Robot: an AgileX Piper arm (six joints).
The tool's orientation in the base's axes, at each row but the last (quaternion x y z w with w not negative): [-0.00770, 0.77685, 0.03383, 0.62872]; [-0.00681, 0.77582, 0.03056, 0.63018]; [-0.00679, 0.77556, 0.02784, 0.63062]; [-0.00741, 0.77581, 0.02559, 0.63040]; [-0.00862, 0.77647, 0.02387, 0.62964]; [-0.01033, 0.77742, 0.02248, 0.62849]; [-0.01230, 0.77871, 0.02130, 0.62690]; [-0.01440, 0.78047, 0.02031, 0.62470]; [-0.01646, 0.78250, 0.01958, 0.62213]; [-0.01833, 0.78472, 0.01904, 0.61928]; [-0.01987, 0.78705, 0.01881, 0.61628]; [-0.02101, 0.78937, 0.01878, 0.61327]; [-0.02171, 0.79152, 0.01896, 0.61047]
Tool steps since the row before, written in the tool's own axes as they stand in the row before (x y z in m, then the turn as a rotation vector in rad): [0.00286, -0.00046, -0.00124, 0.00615, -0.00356, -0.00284]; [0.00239, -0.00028, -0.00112, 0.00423, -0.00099, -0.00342]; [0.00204, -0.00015, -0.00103, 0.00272, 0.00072, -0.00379]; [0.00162, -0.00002, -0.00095, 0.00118, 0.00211, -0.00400]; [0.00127, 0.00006, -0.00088, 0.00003, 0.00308, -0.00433]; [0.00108, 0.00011, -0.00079, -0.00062, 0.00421, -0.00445]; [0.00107, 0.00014, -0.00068, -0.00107, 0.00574, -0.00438]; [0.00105, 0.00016, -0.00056, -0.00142, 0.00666, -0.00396]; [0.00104, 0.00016, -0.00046, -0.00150, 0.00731, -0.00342]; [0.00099, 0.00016, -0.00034, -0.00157, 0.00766, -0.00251]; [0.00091, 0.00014, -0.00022, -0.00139, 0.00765, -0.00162]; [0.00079, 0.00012, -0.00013, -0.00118, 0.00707, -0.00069]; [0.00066, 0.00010, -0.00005, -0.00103, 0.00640, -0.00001]
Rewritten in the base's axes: [-0.00178, -0.00045, -0.00256, -0.00387, -0.00354, -0.00558]; [-0.00157, -0.00028, -0.00212, -0.00416, -0.00106, -0.00348]; [-0.00142, -0.00015, -0.00179, -0.00430, 0.00059, -0.00187]; [-0.00126, -0.00003, -0.00139, -0.00425, 0.00194, -0.00028]; [-0.00113, 0.00004, -0.00106, -0.00437, 0.00287, 0.00094]; [-0.00100, 0.00009, -0.00089, -0.00440, 0.00398, 0.00163]; [-0.00090, 0.00011, -0.00090, -0.00431, 0.00551, 0.00208]; [-0.00078, 0.00014, -0.00090, -0.00387, 0.00645, 0.00234]; [-0.00069, 0.00013, -0.00091, -0.00336, 0.00713, 0.00231]; [-0.00057, 0.00014, -0.00088, -0.00247, 0.00753, 0.00216]; [-0.00044, 0.00012, -0.00083, -0.00165, 0.00756, 0.00178]; [-0.00033, 0.00010, -0.00073, -0.00077, 0.00703, 0.00134]; [-0.00022, 0.00009, -0.00063, -0.00012, 0.00640, 0.00102]
